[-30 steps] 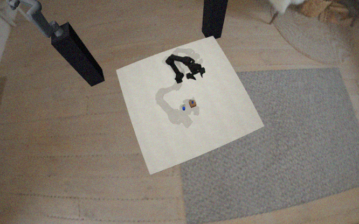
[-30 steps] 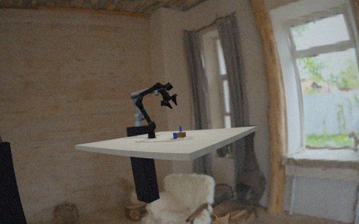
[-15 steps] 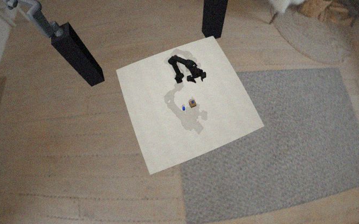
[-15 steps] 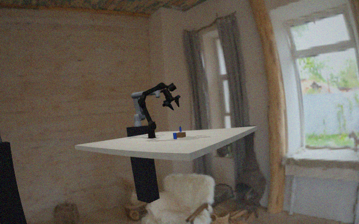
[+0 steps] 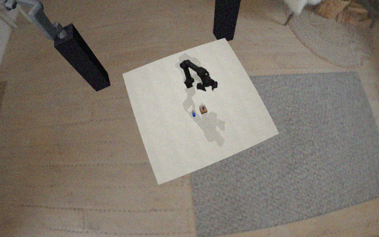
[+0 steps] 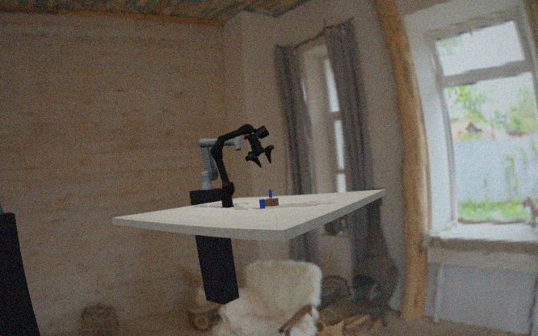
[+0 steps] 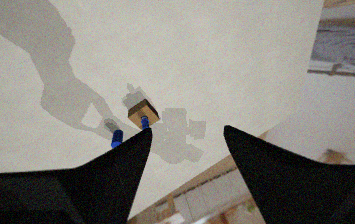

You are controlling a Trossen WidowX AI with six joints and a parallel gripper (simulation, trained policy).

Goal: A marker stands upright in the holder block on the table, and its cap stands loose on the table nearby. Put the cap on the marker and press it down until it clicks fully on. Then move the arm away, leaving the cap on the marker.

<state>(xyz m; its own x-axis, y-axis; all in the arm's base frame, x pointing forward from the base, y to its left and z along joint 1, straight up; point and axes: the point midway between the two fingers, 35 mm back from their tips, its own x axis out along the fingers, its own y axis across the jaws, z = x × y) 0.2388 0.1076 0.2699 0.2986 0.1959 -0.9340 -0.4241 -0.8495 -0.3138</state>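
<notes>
Now: gripper tip 90 mm short of the blue cap, 200 mm to the left of it and 210 mm above it. Also, from my gripper tip: wooden holder block 80 mm ahead, 90 mm to the right, 220 mm below.
</notes>
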